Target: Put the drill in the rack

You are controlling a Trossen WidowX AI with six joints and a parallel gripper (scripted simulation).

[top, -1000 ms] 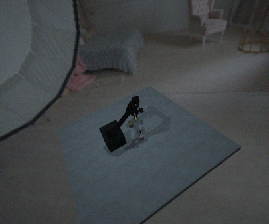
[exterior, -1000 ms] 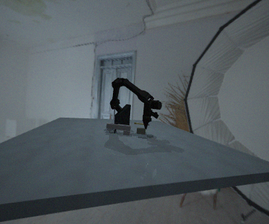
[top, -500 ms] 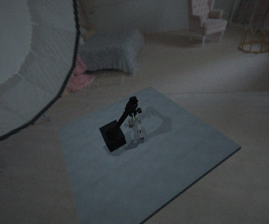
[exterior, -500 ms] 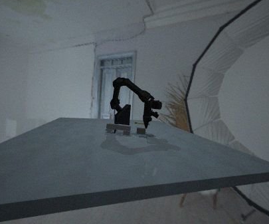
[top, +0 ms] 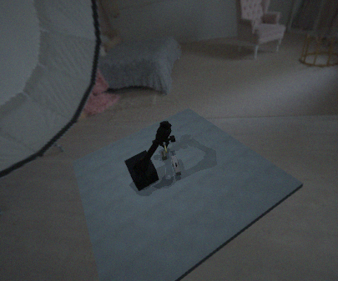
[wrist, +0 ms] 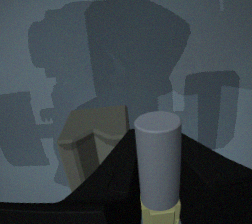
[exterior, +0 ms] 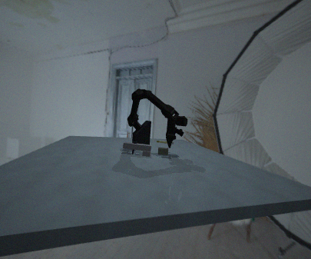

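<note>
My gripper tip is now 4 cm to the left of the drill, 3 cm below it and 1 cm past it. Round my gripper tip: grey sleeve 21 cm to the right, 2 cm behind, 1 cm below.
</note>
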